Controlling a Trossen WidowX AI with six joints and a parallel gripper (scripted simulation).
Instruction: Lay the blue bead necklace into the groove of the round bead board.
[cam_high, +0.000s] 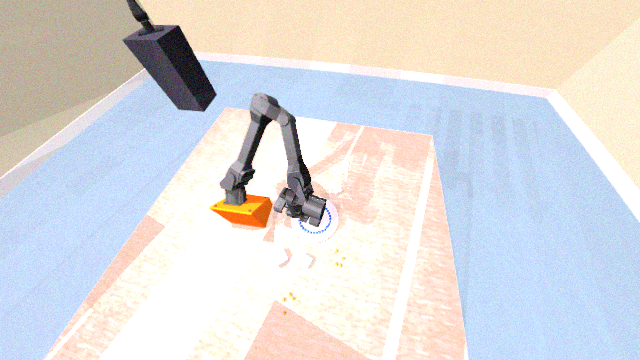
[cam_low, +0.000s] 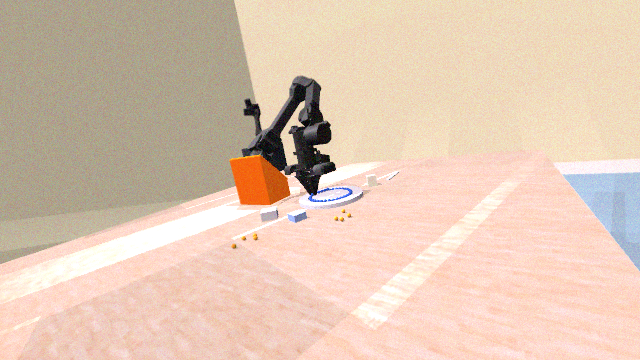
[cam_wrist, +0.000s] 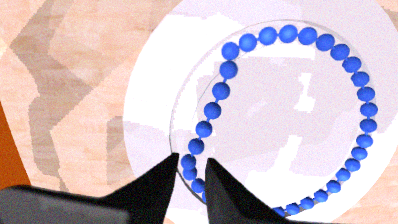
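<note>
Right now my gripper tip is 6 cm short of the round white bead board, 1 cm to the right of it and 1 cm above it. The rest, counted from my gripper tip: white block 16 cm to the right, 4 cm behind; light blue cube 16 cm to the right, 5 cm ahead, 1 cm below; beige cube 15 cm to the left, 14 cm ahead.
</note>
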